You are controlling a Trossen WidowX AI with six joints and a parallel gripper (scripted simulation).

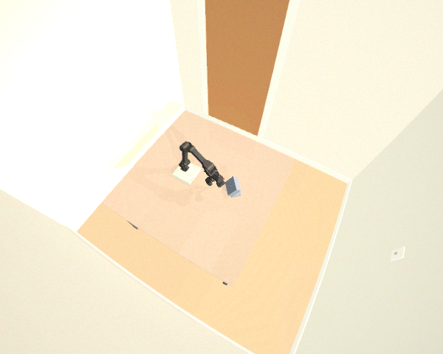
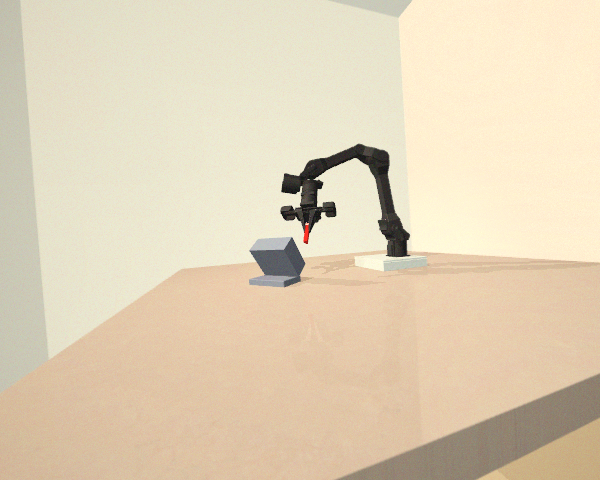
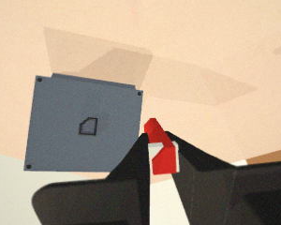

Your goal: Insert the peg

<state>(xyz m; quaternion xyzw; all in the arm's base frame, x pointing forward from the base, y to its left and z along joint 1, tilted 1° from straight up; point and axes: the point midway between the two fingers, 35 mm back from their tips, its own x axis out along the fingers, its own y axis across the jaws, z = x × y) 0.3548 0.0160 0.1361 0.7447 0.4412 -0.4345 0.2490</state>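
Right now the sloped panel is 110 mm ahead of my gripper tip, 70 mm below it and 30 mm to the left of it. From my gripper tip the other things lie so: red peg 10 mm to the right, 10 mm behind, 10 mm above; then flat foot 140 mm below, 120 mm ahead, 40 mm to the left.
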